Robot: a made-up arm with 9 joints. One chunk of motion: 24 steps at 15 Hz.
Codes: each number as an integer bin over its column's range. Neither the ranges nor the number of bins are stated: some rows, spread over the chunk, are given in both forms.
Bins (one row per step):
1: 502 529 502 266 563 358
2: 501 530 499 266 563 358
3: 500 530 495 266 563 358
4: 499 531 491 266 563 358
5: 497 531 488 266 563 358
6: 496 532 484 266 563 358
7: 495 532 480 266 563 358
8: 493 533 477 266 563 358
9: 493 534 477 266 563 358
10: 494 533 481 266 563 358
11: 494 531 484 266 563 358
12: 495 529 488 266 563 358
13: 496 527 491 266 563 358
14: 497 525 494 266 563 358
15: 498 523 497 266 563 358
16: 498 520 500 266 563 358
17: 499 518 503 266 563 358
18: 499 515 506 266 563 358
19: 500 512 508 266 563 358
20: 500 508 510 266 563 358
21: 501 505 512 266 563 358
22: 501 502 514 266 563 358
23: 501 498 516 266 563 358
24: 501 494 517 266 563 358
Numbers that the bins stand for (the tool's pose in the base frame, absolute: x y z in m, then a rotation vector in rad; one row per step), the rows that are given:
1: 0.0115 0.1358 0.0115 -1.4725 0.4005 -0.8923
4: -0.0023 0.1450 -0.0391 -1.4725 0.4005 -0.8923
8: -0.0299 0.1543 -0.1036 -1.4725 0.4005 -0.8923
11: -0.0253 0.1450 -0.0714 -1.4725 0.4005 -0.8923
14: -0.0115 0.1174 -0.0253 -1.4725 0.4005 -0.8923
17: -0.0023 0.0852 0.0161 -1.4725 0.4005 -0.8923
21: 0.0069 0.0253 0.0576 -1.4725 0.4005 -0.8923
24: 0.0069 -0.0253 0.0806 -1.4725 0.4005 -0.8923
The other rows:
2: 0.0069 0.1404 -0.0023 -1.4725 0.4005 -0.8923
3: 0.0023 0.1404 -0.0207 -1.4725 0.4005 -0.8923
5: -0.0115 0.1450 -0.0530 -1.4725 0.4005 -0.8923
6: -0.0161 0.1496 -0.0714 -1.4725 0.4005 -0.8923
7: -0.0207 0.1496 -0.0898 -1.4725 0.4005 -0.8923
9: -0.0299 0.1589 -0.1036 -1.4725 0.4005 -0.8923
10: -0.0253 0.1543 -0.0852 -1.4725 0.4005 -0.8923
12: -0.0207 0.1358 -0.0530 -1.4725 0.4005 -0.8923
13: -0.0161 0.1266 -0.0391 -1.4725 0.4005 -0.8923
15: -0.0069 0.1082 -0.0115 -1.4725 0.4005 -0.8923
16: -0.0069 0.0944 0.0023 -1.4725 0.4005 -0.8923
18: -0.0023 0.0714 0.0299 -1.4725 0.4005 -0.8923
19: 0.0023 0.0576 0.0391 -1.4725 0.4005 -0.8923
20: 0.0023 0.0391 0.0483 -1.4725 0.4005 -0.8923
22: 0.0069 0.0115 0.0668 -1.4725 0.4005 -0.8923
23: 0.0069 -0.0069 0.0760 -1.4725 0.4005 -0.8923

